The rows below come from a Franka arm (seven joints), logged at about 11 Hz.
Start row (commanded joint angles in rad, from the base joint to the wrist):
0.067, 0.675, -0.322, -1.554, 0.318, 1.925, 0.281
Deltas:
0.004, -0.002, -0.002, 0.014, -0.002, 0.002, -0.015
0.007, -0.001, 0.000, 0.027, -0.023, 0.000, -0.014
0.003, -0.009, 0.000, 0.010, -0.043, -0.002, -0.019
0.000, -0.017, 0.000, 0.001, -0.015, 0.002, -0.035
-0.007, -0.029, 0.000, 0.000, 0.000, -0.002, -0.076
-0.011, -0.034, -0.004, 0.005, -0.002, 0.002, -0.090
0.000, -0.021, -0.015, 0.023, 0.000, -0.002, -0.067
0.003, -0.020, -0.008, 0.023, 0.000, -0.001, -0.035
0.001, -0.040, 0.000, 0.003, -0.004, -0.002, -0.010
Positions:
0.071, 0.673, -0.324, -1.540, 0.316, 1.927, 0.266
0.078, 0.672, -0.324, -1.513, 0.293, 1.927, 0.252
0.081, 0.663, -0.324, -1.503, 0.250, 1.925, 0.233
0.081, 0.646, -0.324, -1.502, 0.235, 1.927, 0.198
0.074, 0.617, -0.324, -1.502, 0.235, 1.925, 0.122
0.063, 0.583, -0.328, -1.497, 0.233, 1.927, 0.032
0.063, 0.562, -0.343, -1.474, 0.233, 1.925, -0.035
0.066, 0.542, -0.351, -1.451, 0.233, 1.924, -0.070
0.067, 0.502, -0.351, -1.448, 0.229, 1.922, -0.080

